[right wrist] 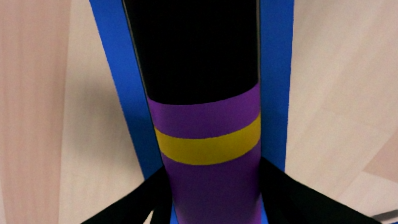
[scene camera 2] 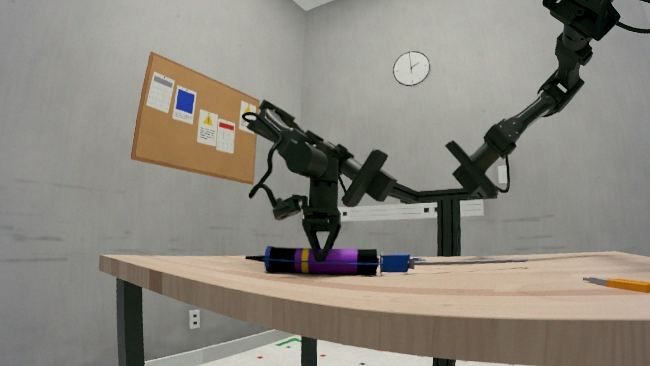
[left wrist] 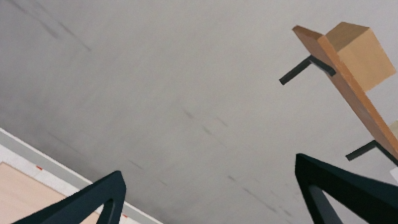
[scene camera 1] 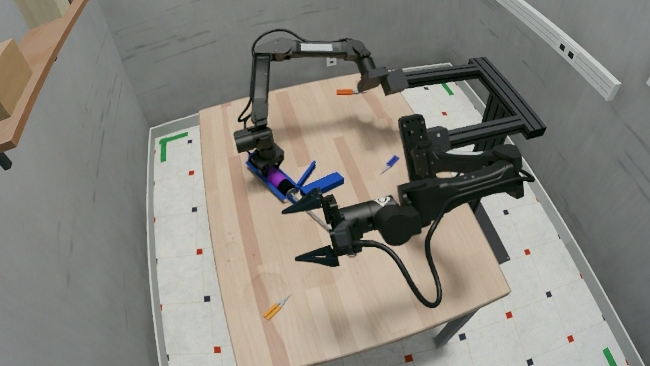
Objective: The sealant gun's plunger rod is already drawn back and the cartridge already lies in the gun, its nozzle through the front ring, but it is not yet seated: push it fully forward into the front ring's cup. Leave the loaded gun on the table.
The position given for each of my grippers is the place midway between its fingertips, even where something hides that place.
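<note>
Scene camera 1 gives me my left gripper [scene camera 1: 288, 236] and a blue sealant gun [scene camera 1: 333, 180]. In scene camera 2 I see my right gripper [scene camera 2: 321, 260]. The right wrist view shows me the blue sealant gun [right wrist: 114, 31], and my right gripper [right wrist: 213, 170] is visible there too. The left wrist view shows my left gripper [left wrist: 206, 171]. The blue sealant gun is out of frame in the left wrist view.
</note>
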